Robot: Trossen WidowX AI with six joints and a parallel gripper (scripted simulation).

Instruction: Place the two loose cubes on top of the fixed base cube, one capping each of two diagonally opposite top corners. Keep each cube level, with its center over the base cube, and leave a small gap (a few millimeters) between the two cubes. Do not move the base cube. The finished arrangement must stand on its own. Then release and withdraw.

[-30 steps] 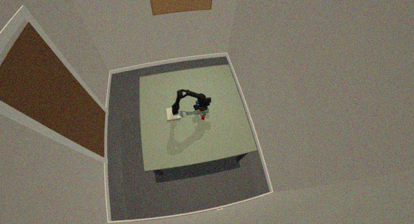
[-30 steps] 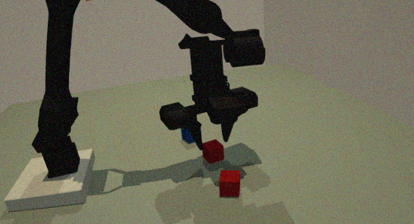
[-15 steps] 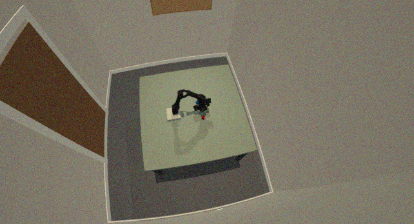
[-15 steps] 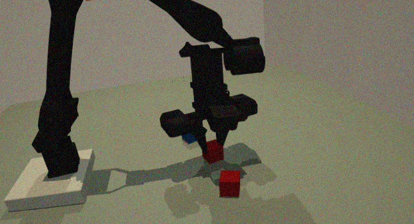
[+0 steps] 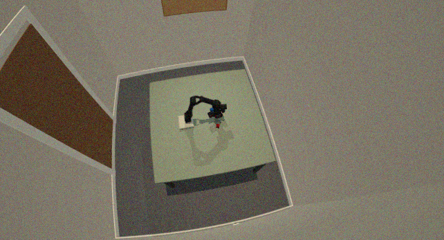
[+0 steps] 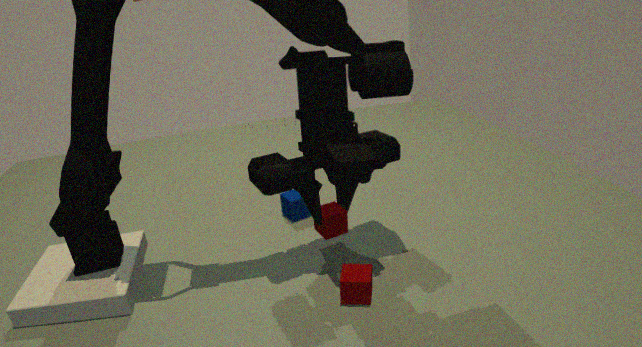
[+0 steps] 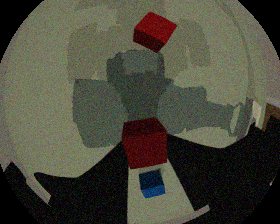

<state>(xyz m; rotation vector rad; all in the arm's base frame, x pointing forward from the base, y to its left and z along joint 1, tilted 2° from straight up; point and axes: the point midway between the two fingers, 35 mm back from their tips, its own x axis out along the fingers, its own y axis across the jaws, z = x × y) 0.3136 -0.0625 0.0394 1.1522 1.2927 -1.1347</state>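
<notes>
My gripper tip is now 10 cm to the right of the blue base cube, 2 cm above it and 1 cm past it.
</notes>
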